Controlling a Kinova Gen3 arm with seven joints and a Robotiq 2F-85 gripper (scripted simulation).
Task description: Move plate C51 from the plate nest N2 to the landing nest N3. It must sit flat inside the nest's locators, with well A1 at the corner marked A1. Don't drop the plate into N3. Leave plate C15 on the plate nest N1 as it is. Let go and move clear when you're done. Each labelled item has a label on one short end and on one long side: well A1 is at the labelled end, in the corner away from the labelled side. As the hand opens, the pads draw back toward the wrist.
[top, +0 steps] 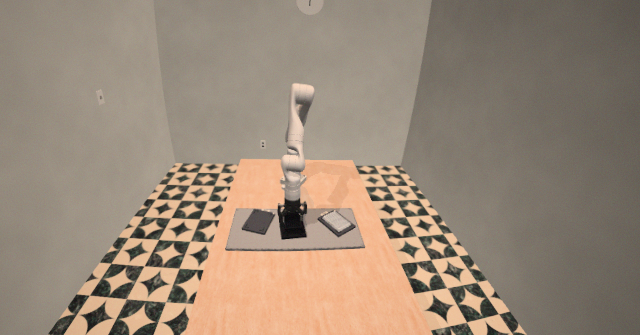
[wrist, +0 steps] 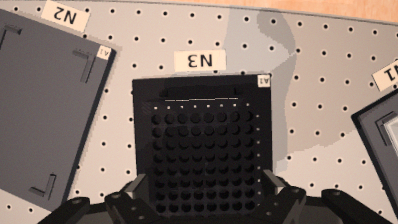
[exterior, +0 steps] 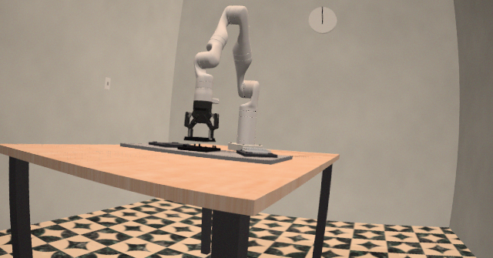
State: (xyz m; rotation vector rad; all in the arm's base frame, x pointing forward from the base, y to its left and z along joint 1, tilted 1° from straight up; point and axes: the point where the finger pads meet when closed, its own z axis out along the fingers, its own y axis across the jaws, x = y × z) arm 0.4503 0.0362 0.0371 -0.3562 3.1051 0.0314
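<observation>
Now: hand 5 cm above the landing nest N3. Also, from my hand: plate C51: 1 cm below; then N3 label: 10 cm behind, 2 cm to the right, 5 cm below; then A1 corner mark: 9 cm behind, 4 cm to the left, 4 cm below.
</observation>
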